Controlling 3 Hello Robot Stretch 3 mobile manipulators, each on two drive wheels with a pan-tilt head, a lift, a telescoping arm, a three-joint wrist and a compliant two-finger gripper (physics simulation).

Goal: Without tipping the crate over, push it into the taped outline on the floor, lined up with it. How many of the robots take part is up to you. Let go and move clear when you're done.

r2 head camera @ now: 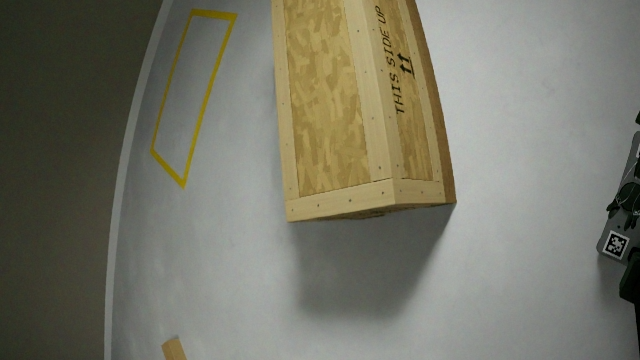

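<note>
The tall wooden crate (330, 100) fills the upper middle of the view. It has pale plank edges, chipboard panels and black "THIS SIDE UP" lettering with arrows on its right-hand face. Its top end in the picture is cut off by the view's edge. The yellow taped outline (201, 107) lies on the floor to the left of the crate, with a stretch of floor between them; the crate is outside it. No gripper of r1, r2 or r3 shows clearly.
Part of a robot, a grey base with a square marker (616, 244) and dark parts, shows at the right edge. A small tan wooden block (174, 349) is cut off at the bottom left. A pale skirting strip (112, 240) and a dark wall (55, 175) run along the left.
</note>
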